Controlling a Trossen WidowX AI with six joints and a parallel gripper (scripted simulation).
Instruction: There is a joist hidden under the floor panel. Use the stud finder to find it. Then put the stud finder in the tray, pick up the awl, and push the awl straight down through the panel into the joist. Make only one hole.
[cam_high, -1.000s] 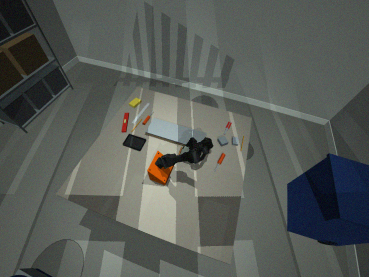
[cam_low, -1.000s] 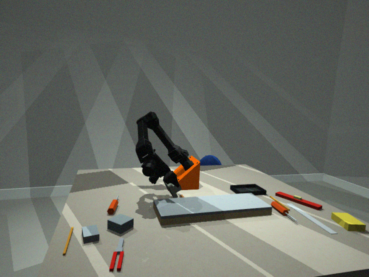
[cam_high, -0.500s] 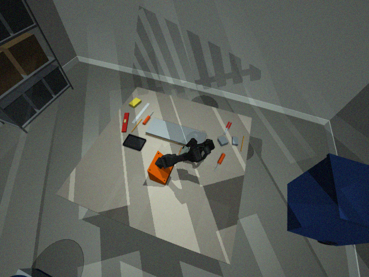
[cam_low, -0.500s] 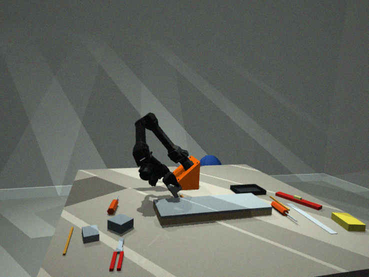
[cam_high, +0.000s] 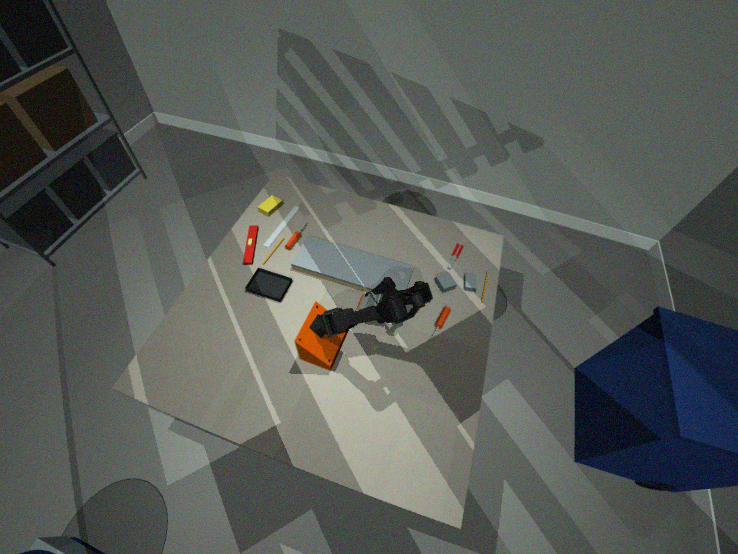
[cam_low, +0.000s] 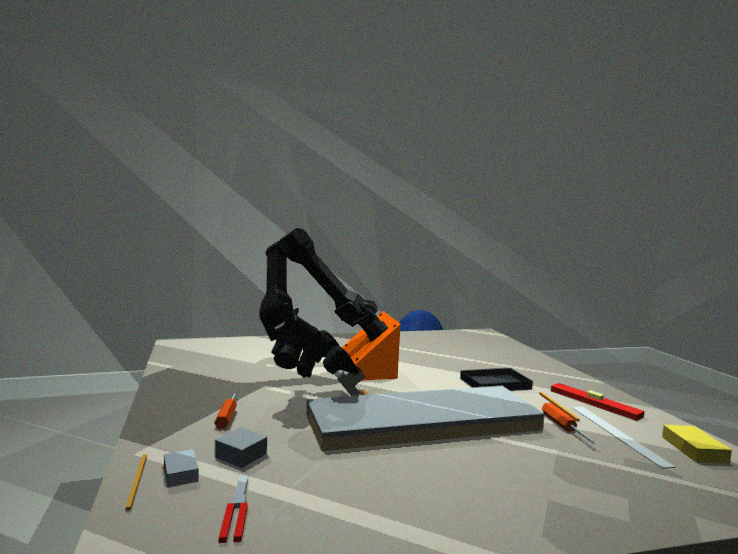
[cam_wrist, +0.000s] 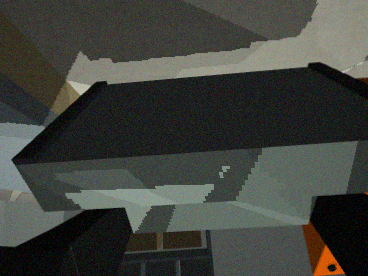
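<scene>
My gripper tip is now 70 mm above the awl, 30 mm to the right of it and 10 mm past it. The rest, counted from my gripper tip: ruler (580 mm to the left, 260 mm ahead, 80 mm below); stud finder (20 mm ahead, 10 mm below); black tray (430 mm to the left, 70 mm below, 70 mm behind).
</scene>
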